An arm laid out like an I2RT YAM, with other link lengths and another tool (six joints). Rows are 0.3 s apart.
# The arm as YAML. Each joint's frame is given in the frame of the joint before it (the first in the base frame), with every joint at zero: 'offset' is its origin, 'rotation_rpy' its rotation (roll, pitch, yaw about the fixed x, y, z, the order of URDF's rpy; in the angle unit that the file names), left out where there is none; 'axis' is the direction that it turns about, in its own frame. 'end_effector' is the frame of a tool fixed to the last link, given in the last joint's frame.
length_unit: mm
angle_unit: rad
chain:
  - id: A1
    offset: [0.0, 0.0, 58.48]
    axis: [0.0, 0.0, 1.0]
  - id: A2
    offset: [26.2, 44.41, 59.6]
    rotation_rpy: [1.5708, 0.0, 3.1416]
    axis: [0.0, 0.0, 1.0]
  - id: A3
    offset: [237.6, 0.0, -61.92]
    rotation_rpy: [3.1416, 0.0, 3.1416]
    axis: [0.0, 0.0, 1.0]
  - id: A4
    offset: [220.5, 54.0, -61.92]
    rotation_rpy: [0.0, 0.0, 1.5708]
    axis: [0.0, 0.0, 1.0]
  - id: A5
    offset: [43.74, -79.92, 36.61]
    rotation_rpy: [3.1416, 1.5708, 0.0]
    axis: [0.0, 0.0, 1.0]
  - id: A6
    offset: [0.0, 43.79, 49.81]
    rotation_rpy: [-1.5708, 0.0, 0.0]
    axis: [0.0, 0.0, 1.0]
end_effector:
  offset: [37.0, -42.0, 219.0]
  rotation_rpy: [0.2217, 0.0, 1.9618]
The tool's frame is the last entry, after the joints.
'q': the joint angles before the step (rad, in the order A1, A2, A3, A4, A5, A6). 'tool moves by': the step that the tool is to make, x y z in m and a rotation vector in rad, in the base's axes. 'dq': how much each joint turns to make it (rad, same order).
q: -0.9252, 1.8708, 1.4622, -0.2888, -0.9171, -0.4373
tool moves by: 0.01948, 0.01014, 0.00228, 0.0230, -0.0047, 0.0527
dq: 0.0393, 0.0781, 0.1056, -0.0360, -0.0218, 0.0083
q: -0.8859, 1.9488, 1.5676, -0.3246, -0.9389, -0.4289
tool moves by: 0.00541, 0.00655, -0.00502, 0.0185, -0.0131, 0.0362
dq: 0.0074, 0.0396, 0.0157, 0.0147, -0.0361, -0.0038
